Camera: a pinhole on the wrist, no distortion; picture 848 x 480 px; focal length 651.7 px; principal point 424.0 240.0 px. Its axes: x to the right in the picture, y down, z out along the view. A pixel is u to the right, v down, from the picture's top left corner.
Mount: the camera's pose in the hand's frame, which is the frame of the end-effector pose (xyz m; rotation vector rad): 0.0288 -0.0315 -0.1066 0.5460 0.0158 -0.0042
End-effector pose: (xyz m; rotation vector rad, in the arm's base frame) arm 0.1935 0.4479 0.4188 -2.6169 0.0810 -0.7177
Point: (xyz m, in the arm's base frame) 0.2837 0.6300 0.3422
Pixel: 375.5 380.5
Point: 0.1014 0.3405 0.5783
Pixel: behind the camera
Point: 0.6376 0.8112 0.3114
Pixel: 682.6 340.7
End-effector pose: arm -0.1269 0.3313 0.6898 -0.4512 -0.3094 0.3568
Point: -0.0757 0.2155 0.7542
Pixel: 344.3 49.2
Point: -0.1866 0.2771 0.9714
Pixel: 334.7 362.3
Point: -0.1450 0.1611 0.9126
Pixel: 279.4 123.4
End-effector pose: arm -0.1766 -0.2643 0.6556 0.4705 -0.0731 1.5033
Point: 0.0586 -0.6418 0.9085
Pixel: 55.8 441.2
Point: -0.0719 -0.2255 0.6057
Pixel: 415.3 38.1
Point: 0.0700 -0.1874 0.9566
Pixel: 666.5 399.9
